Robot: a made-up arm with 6 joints.
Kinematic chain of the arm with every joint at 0, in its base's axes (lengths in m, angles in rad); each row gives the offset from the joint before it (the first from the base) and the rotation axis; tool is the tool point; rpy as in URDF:
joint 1: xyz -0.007 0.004 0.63 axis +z
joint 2: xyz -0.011 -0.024 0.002 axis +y
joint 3: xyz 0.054 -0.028 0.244 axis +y
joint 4: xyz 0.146 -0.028 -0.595 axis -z
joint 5: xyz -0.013 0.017 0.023 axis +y
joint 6: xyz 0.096 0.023 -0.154 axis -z
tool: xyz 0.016 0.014 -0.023 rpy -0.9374 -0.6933 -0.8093
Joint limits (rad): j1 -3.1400..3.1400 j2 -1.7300..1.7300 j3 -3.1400..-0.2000 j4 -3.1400..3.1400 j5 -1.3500..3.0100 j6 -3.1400..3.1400
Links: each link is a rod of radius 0.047 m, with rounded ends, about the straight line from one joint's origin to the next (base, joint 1, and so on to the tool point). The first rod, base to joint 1, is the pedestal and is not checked.
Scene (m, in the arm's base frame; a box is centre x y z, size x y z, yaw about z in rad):
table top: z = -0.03
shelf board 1: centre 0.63 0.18 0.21 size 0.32 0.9 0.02 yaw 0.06
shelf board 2: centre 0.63 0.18 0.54 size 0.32 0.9 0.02 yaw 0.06
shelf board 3: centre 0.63 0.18 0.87 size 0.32 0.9 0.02 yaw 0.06
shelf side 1: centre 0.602 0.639 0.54 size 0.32 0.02 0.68 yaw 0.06
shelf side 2: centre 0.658 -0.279 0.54 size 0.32 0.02 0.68 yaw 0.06
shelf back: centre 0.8 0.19 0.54 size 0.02 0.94 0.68 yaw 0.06
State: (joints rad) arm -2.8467 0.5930 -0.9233 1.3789 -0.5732 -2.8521
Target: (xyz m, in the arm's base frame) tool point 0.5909 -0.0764 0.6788
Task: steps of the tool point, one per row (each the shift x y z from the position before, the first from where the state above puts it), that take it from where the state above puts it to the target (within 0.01 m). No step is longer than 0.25 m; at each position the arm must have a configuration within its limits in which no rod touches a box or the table.
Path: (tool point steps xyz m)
1: -0.0049 -0.2169 0.0438
2: 0.0828 -0.2074 0.0531
3: 0.1590 -0.1584 0.0594
4: 0.2053 -0.0803 0.0618
5: 0.2115 0.0084 0.0601
6: 0.1788 0.0868 0.0548
7: 0.1183 0.1386 0.0474
8: 0.0472 0.1554 0.0390
9: -0.0166 0.1395 0.0313
10: 0.0654 0.0058 0.0019
11: 0.0628 0.0044 0.0021
12: 0.0584 0.0027 -0.0001
13: 0.0523 0.0014 -0.0039

